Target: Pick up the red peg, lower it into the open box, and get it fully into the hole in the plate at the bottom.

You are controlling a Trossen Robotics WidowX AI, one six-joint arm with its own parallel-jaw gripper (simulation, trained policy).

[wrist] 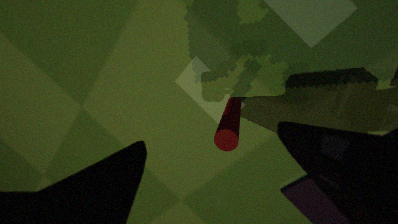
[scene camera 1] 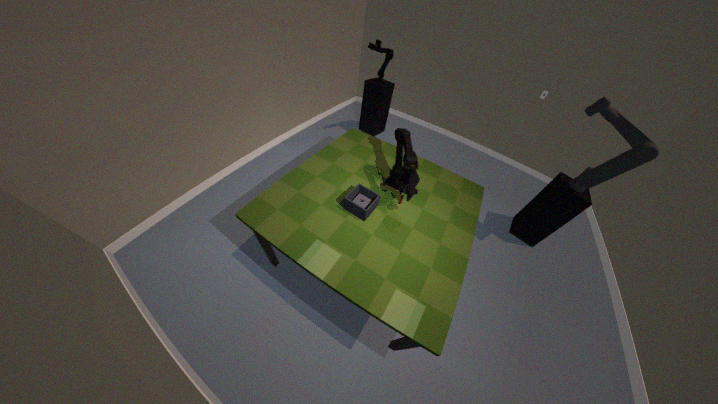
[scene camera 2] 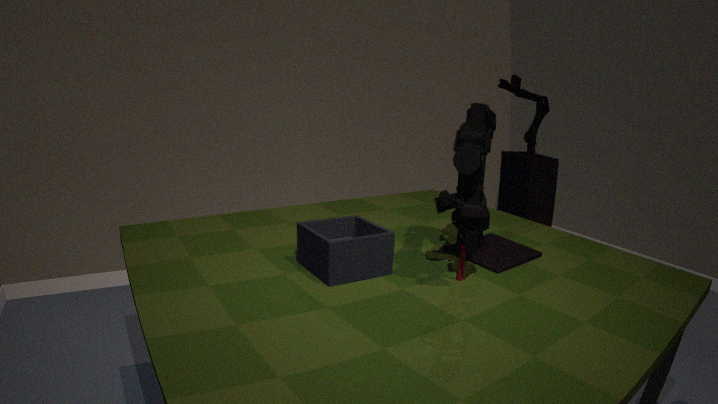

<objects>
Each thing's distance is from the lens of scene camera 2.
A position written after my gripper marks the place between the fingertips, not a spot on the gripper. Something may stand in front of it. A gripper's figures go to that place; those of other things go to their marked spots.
my gripper (scene camera 2: 465,253): 1.01 m
grey box (scene camera 2: 369,254): 1.00 m
</objects>
